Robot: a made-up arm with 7 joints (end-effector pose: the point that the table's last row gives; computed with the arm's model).
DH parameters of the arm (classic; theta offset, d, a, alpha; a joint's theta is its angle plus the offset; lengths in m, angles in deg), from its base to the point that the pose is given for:
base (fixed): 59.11 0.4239 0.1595 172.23
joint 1: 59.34 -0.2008 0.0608 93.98
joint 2: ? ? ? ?
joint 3: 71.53 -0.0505 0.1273 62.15
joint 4: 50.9 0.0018 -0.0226 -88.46
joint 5: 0 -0.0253 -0.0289 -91.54
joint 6: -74.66 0.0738 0.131 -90
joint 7: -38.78 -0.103 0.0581 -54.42
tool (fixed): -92.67 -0.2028 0 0
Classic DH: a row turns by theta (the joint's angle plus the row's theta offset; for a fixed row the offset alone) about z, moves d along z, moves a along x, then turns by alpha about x.
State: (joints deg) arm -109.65 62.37 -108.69 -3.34 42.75 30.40 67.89
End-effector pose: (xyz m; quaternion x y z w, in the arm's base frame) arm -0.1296 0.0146 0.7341 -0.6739 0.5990 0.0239 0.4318
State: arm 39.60 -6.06 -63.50 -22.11 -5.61 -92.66 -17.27
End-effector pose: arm 0.0225 0.0944 0.2305 -0.1724 -0.1784 0.2476 0.9366
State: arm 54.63 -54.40 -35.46 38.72 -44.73 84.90 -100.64
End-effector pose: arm 0.0144 0.0906 0.5663 -0.4322 0.4072 -0.3361 0.7310
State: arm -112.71 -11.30 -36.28 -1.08 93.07 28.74 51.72
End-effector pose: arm 0.2309 0.1621 0.7789 0.8767 -0.1658 -0.4239 0.1554
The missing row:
joint 2: 39.68 0.0116 -0.0116 59.06
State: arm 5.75 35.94 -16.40 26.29 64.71 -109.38 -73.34
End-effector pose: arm -0.0741 0.3321 0.3444 0.6326 -0.4050 0.5194 0.4074
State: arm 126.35 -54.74 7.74 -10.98 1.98 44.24 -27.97
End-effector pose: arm 0.0593 0.2994 0.4885 0.0744 0.5723 -0.4969 0.6481
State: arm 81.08 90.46 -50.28 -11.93 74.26 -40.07 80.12
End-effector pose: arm -0.1487 -0.1387 0.5210 -0.6892 -0.1581 -0.5835 0.3994
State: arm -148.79 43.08 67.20 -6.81 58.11 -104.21 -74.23
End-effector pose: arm 0.2700 -0.0383 0.7795 -0.3905 -0.9101 -0.0538 0.1279
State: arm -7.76 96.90 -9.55 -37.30 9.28 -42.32 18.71
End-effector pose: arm 0.1899 -0.0342 0.8887 -0.5825 -0.7432 -0.2933 0.1493
